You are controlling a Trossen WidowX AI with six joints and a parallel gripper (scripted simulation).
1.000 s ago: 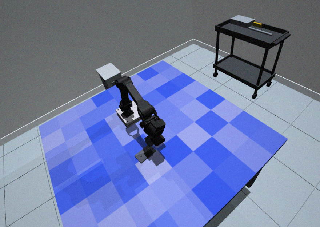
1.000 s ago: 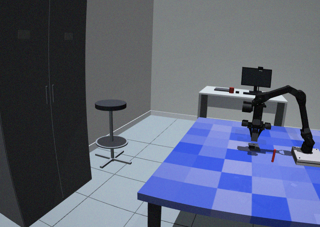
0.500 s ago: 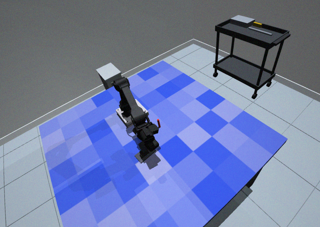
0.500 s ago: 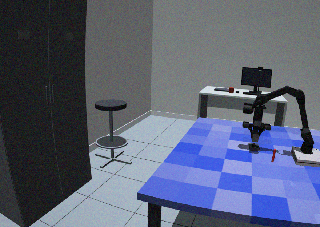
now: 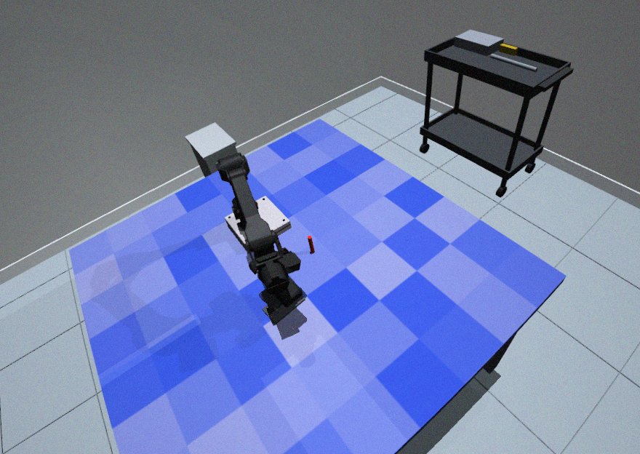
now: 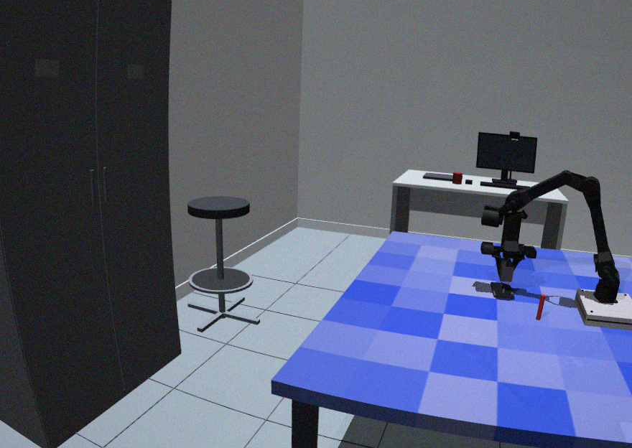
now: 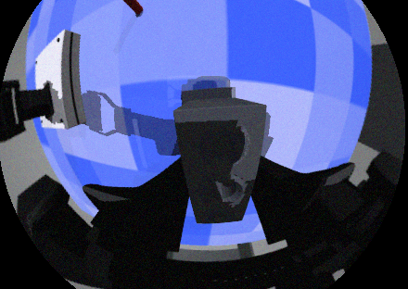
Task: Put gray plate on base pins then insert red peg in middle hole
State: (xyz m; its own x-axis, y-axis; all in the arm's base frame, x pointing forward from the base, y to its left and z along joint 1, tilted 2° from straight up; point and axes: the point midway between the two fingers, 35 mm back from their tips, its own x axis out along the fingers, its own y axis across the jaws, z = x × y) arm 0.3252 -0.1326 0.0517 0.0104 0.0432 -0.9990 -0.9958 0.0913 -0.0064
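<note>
The gray plate lies 30 mm above my gripper tip. The rest, counted from my gripper tip: gray base 50 mm below; then red peg 80 mm behind, 210 mm to the left, 20 mm below.
</note>
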